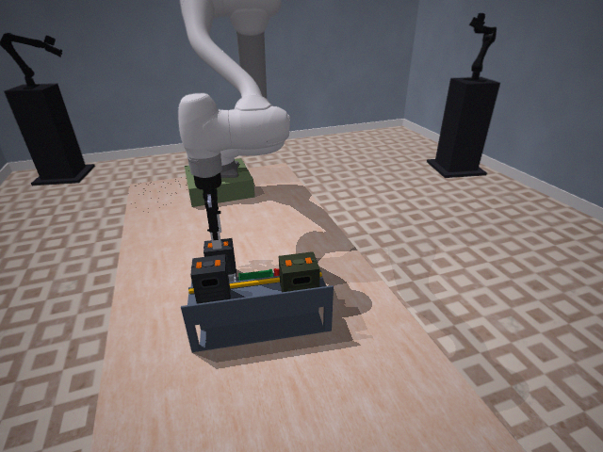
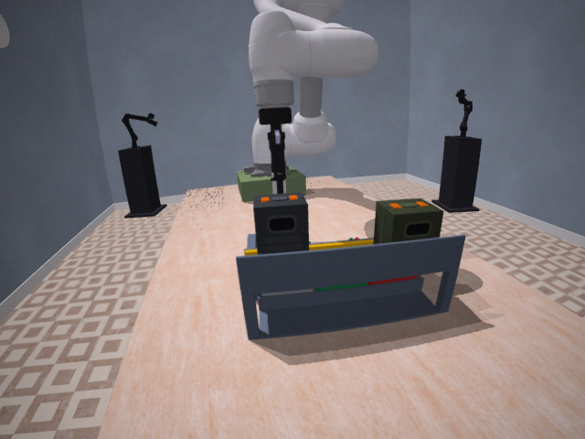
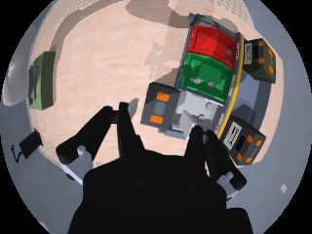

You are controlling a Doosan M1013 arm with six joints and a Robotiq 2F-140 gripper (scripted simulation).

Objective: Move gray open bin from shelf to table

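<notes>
Now: hand 130 mm short of the gray open bin and 130 mm above it. The rest, counted from my hand: yellow rail: 180 mm ahead, 120 mm to the left, 70 mm below; then black bin: 230 mm ahead, 10 mm below; then green bin: 120 mm ahead, 110 mm to the left, 130 mm below.
</notes>
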